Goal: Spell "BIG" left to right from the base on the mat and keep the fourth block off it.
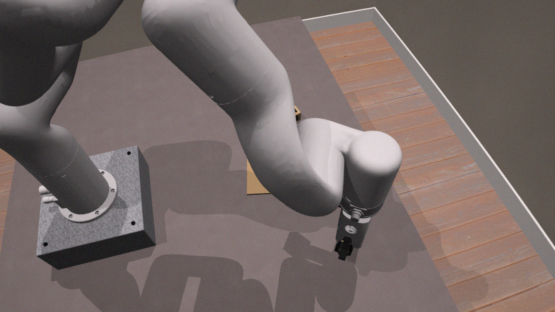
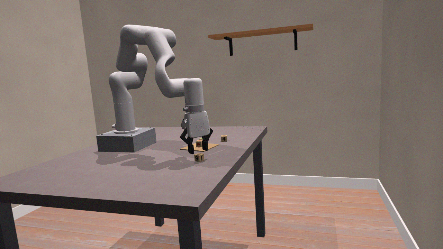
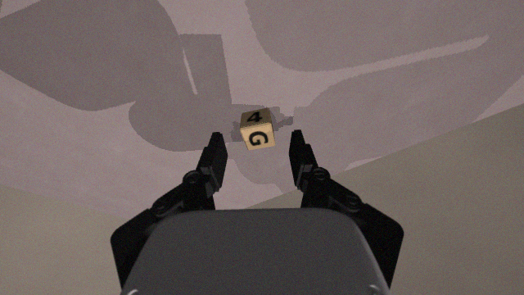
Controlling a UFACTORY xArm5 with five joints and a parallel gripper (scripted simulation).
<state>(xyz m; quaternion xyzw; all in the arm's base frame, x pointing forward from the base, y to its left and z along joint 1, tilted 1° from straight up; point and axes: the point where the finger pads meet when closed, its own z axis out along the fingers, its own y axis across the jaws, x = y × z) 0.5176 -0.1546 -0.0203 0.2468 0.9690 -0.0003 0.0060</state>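
Now: the G block 4 cm below my hand. Also, from my hand: tan mat 21 cm to the left, 11 cm behind, 5 cm below; B block 26 cm to the left, 12 cm behind, 4 cm below.
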